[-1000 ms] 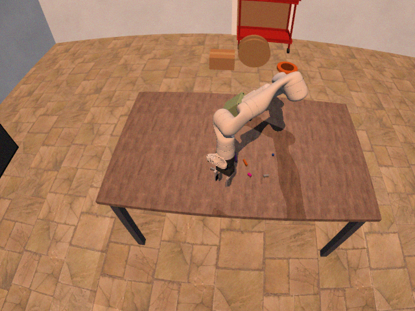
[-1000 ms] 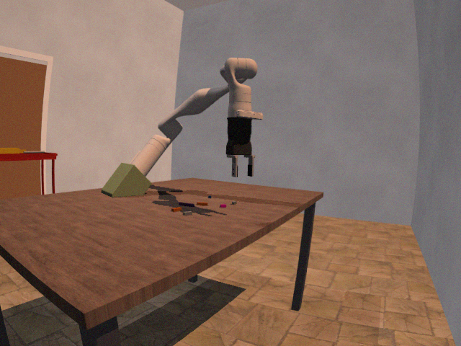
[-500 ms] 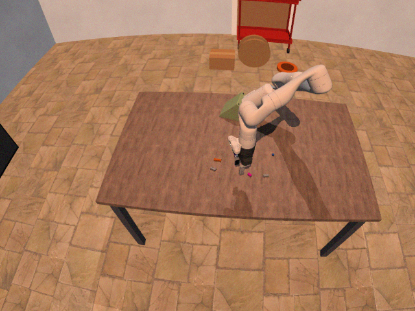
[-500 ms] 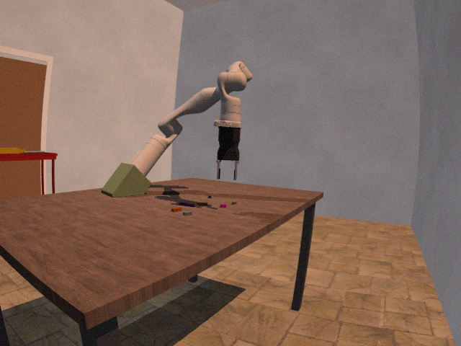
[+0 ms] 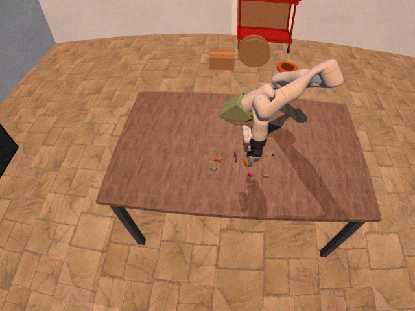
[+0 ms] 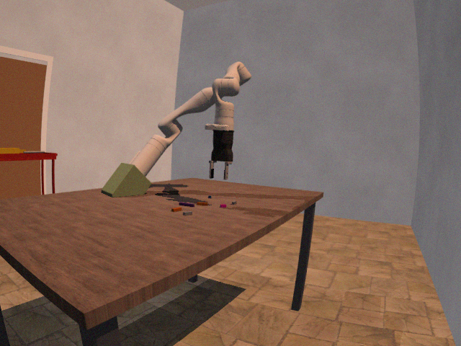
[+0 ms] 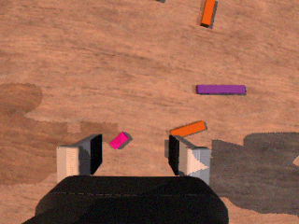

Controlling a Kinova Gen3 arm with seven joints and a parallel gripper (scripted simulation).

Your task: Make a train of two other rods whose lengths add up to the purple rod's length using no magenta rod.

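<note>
The orange rod is 7 cm behind my hand, 16 cm to the right of it and 12 cm below it. From my hand the other things lie so: magenta rod: 2 cm ahead, 1 cm to the left, 12 cm below; purple rod: 9 cm behind, 7 cm to the right, 12 cm below; blue rod: 12 cm behind, 14 cm to the left, 12 cm below.
</note>
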